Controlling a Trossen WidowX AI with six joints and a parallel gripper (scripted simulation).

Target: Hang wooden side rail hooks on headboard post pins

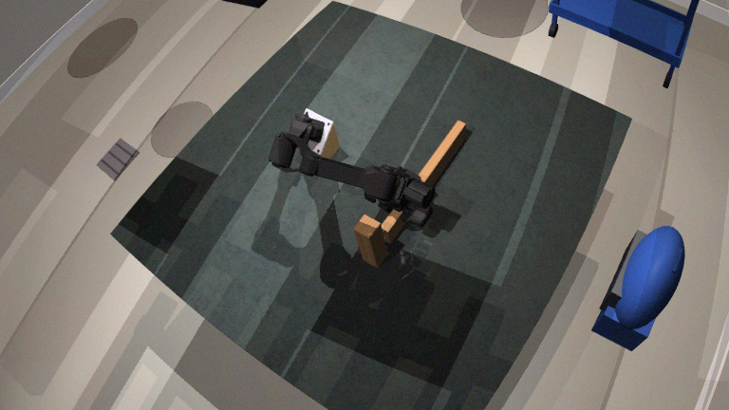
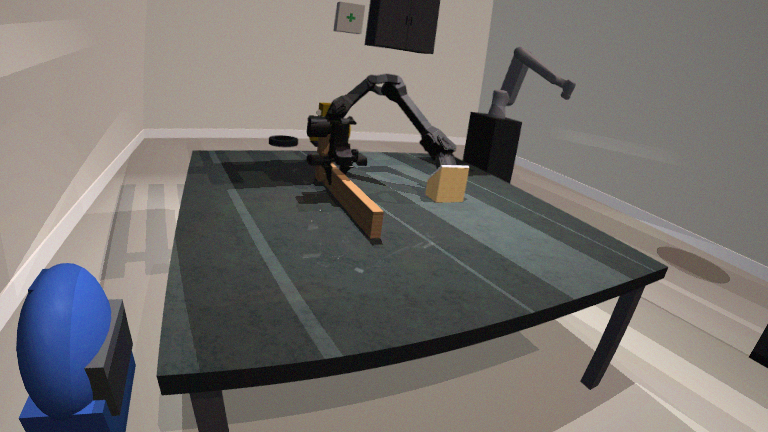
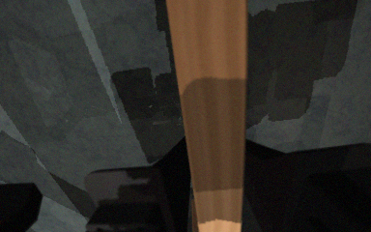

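Right now my gripper tip is 1 cm past the headboard post, 13 cm to the left of it and 6 cm below it.
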